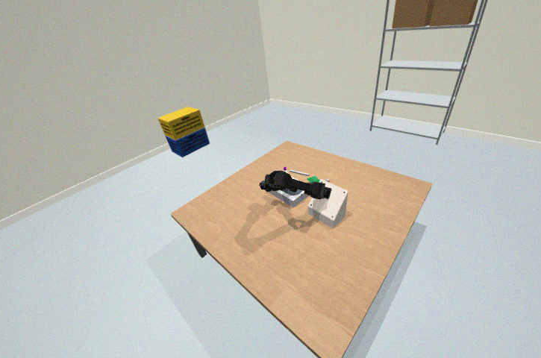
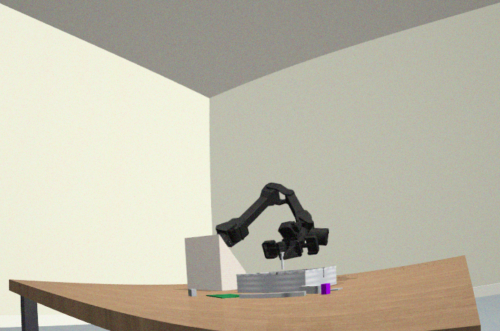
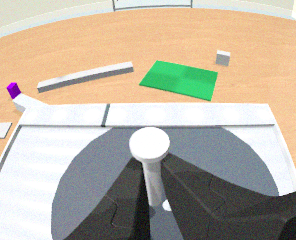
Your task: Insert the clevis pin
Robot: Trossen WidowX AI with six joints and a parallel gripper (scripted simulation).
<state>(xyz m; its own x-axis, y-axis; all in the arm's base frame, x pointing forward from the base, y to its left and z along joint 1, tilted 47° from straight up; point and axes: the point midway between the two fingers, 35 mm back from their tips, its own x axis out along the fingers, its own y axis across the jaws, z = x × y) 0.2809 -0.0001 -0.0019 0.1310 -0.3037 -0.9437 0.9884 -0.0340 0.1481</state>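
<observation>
The aluminium disc is 50 mm below my gripper tip and 10 mm behind it. The rest, counted from my gripper tip: steel clevis pin: 10 mm below; then green patch: 210 mm to the right, 100 mm below, 60 mm behind; then steel tray: 60 mm below, 10 mm ahead.
</observation>
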